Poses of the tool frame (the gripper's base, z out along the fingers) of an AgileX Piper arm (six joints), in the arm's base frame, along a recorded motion.
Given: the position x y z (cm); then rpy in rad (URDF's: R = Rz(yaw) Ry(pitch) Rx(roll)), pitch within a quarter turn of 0, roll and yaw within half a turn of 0.
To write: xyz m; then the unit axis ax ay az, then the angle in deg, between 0 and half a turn. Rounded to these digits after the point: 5 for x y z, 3 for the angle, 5 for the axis.
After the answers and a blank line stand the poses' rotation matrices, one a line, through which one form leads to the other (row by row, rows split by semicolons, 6 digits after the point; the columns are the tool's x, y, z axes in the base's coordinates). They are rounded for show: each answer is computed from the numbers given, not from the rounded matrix.
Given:
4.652 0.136 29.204 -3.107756 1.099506 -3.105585
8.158 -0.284 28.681 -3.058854 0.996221 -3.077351
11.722 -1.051 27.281 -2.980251 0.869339 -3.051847
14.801 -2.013 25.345 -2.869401 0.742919 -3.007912
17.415 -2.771 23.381 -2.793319 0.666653 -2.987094
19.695 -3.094 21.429 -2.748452 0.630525 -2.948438
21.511 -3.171 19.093 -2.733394 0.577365 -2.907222
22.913 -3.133 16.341 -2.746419 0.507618 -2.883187
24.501 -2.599 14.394 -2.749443 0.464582 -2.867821
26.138 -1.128 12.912 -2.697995 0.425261 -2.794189
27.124 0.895 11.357 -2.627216 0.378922 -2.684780
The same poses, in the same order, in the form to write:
0.04652 0.00136 0.29204 -0.00764 0.99995 -0.00589 116.989
0.08158 -0.00284 0.28681 -0.00961 0.99967 -0.02389 122.854
0.11722 -0.01051 0.27281 -0.00734 0.99818 -0.05979 130.003
0.14801 -0.02013 0.25345 -0.01346 0.99386 -0.10979 136.907
0.17415 -0.02771 0.23381 -0.01623 0.98903 -0.14679 140.987
0.19695 -0.03094 0.21429 -0.03128 0.98594 -0.16416 142.604
0.21511 -0.03171 0.19093 -0.05497 0.98424 -0.16809 145.135
0.22913 -0.03133 0.16341 -0.07621 0.98373 -0.16269 148.834
0.24501 -0.02599 0.14394 -0.08862 0.98278 -0.16213 151.098
0.26138 -0.01128 0.12912 -0.12266 0.97571 -0.18152 152.235
0.27124 0.00895 0.11357 -0.17321 0.96270 -0.20785 152.938

-0.453742 -0.005857 0.891114; -0.016345 0.999865 -0.001751; -0.890983 -0.015360 -0.453776
-0.542357 0.005253 0.840132; -0.034890 0.998977 -0.028769; -0.839423 -0.044915 -0.541619
-0.642735 0.033760 0.765345; -0.057838 0.994039 -0.092420; -0.763903 -0.103668 -0.636950
-0.729926 0.051858 0.681556; -0.098162 0.978829 -0.179606; -0.676441 -0.198002 -0.709382
-0.776535 0.063871 0.626829; -0.120937 0.961242 -0.247767; -0.618359 -0.268207 -0.738713
-0.792697 0.044347 0.608000; -0.155046 0.949888 -0.271430; -0.589569 -0.309430 -0.746098
-0.814996 -0.002408 0.579461; -0.194587 0.943061 -0.269763; -0.545818 -0.332611 -0.769059
-0.844890 -0.054926 0.532113; -0.223317 0.940107 -0.257543; -0.486097 -0.336426 -0.806553
-0.860714 -0.084985 0.501945; -0.241708 0.935970 -0.256002; -0.448049 -0.341669 -0.826144
-0.856512 -0.141017 0.496489; -0.310134 0.909539 -0.276687; -0.412559 -0.390964 -0.822765
-0.833800 -0.220677 0.506042; -0.409801 0.861608 -0.299491; -0.369919 -0.457092 -0.808843

